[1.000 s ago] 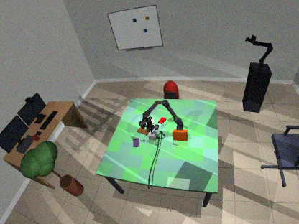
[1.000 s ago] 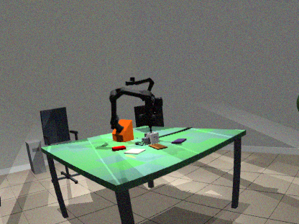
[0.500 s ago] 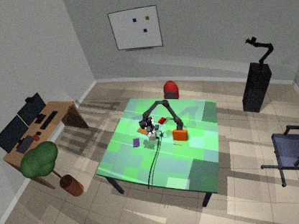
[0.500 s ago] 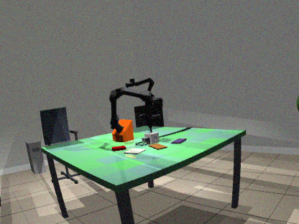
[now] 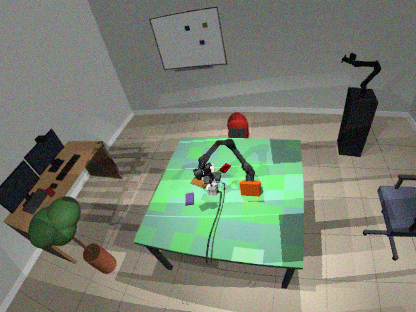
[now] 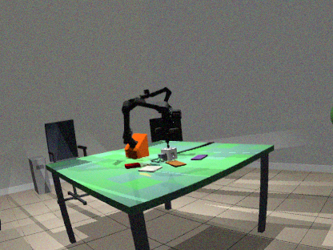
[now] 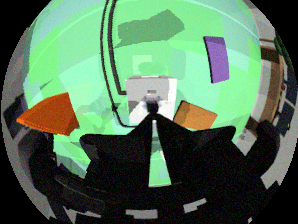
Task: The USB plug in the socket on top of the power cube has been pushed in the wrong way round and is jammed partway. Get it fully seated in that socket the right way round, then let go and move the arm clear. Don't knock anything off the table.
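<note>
Right now the dark USB plug is 20 mm below my gripper tip. The rest, counted from my gripper tip: white card 240 mm to the right, 130 mm ahead, 110 mm below; then orange-brown card 150 mm ahead, 110 mm below, 70 mm to the right; then purple card 170 mm ahead, 120 mm to the left, 110 mm below.
</note>
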